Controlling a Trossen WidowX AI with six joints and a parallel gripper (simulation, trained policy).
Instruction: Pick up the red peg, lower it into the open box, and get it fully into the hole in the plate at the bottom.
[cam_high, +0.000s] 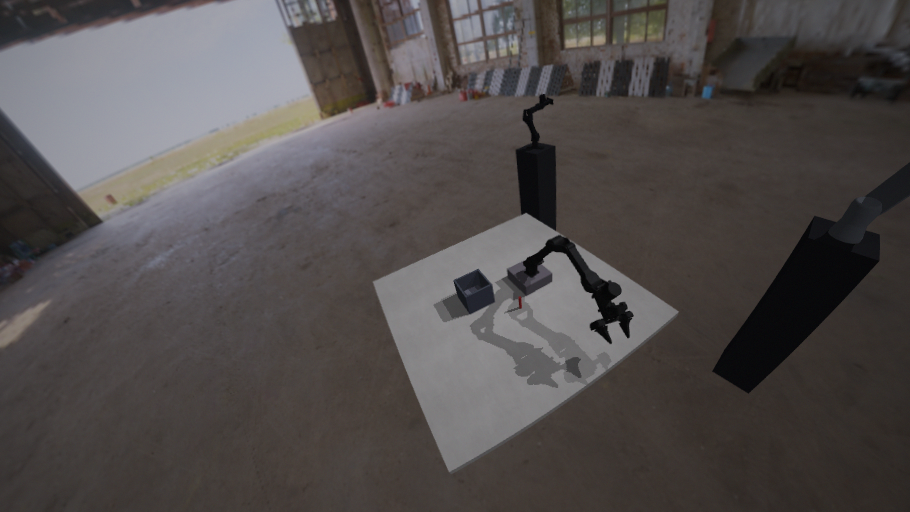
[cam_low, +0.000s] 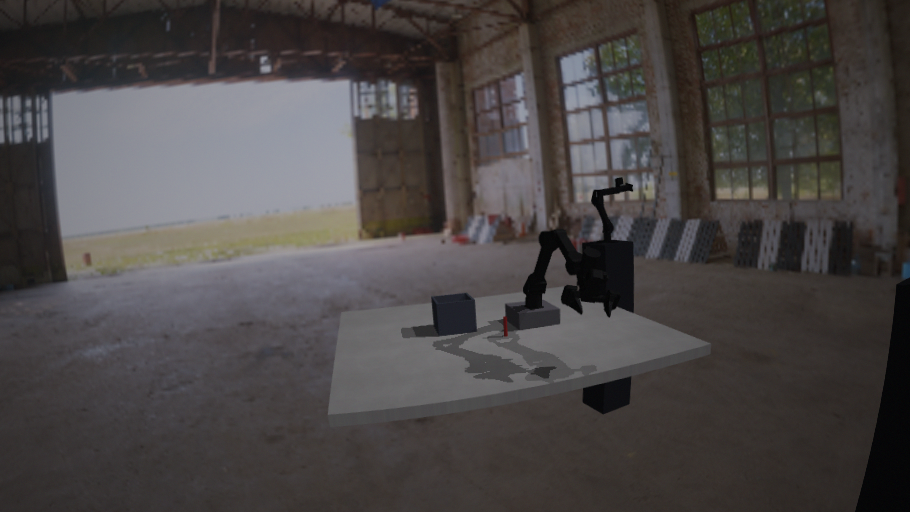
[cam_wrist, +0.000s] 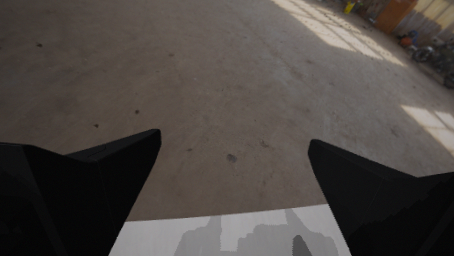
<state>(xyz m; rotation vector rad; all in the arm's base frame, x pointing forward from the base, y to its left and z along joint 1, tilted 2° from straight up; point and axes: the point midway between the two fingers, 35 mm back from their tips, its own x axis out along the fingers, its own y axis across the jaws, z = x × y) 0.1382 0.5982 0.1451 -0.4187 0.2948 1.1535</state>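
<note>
The red peg is 4 cm ahead of my gripper tip, 54 cm to the right of it and 15 cm below it. Also, from my gripper tip: grey plate 18 cm ahead, 76 cm to the right, 14 cm below.
</note>
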